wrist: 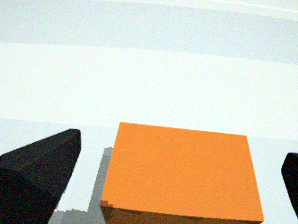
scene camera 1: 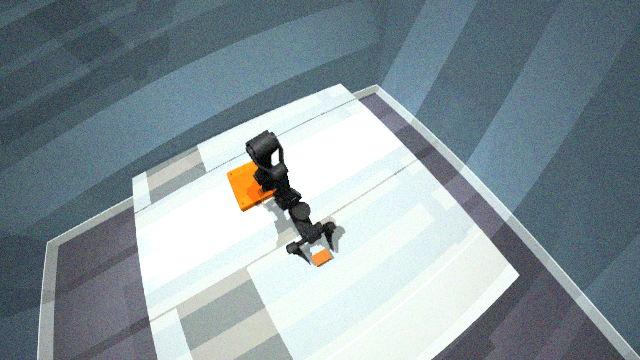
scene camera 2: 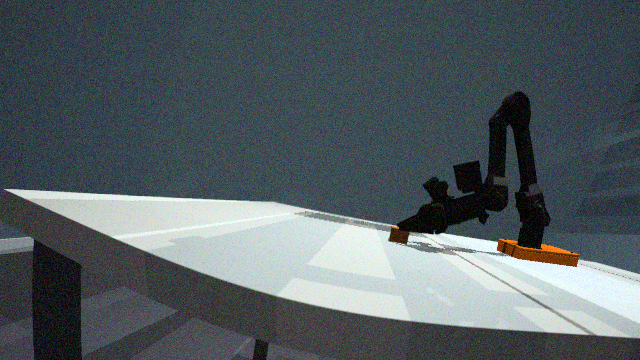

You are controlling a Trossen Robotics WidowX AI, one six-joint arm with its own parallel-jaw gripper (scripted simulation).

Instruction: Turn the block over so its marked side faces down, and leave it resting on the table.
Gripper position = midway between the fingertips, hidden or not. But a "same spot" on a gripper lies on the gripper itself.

Labels:
gripper: wrist; scene camera 1; scene camera 2 398, 226
same spot on gripper: [wrist: 43, 168] = [scene camera 1: 330, 245]

